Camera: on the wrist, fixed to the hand. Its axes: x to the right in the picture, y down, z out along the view.
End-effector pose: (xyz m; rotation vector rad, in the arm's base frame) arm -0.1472 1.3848 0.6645 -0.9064 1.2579 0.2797
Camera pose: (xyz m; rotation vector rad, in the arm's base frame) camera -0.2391 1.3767 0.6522 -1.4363 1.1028 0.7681
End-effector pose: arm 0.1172 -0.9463 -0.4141 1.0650 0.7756 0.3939
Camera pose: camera 0.0587 -0.8862 -0.3737 0.4542 0.5044 0.5657
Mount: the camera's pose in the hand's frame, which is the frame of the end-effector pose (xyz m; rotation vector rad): -0.0167 0.0589 -0.0701 -0.6688 -0.0823 0.0121
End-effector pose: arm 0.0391 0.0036 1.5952 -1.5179 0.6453 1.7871
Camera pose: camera 0.0394 -0.0895 1.5944 -1.8387 -0.0053 2.1867
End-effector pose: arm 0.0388 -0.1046 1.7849 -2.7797 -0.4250 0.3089
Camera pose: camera 0.0561 -0.1824 1.8330 2.7258 0.4978 -0.2637
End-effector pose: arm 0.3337 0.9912 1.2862 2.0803 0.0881 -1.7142
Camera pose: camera 0.4132 0.9679 1.3286 1.5086 0.5418 -1.4861
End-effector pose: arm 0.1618 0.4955 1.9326 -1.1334 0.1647 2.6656
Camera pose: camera 0.2062 0.4220 1.8967 1.1442 0.7726 -2.7835
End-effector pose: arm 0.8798 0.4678 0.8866 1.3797 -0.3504 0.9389
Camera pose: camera 0.8053 0.5220 0.8997 0.8006 -0.6668 0.6830
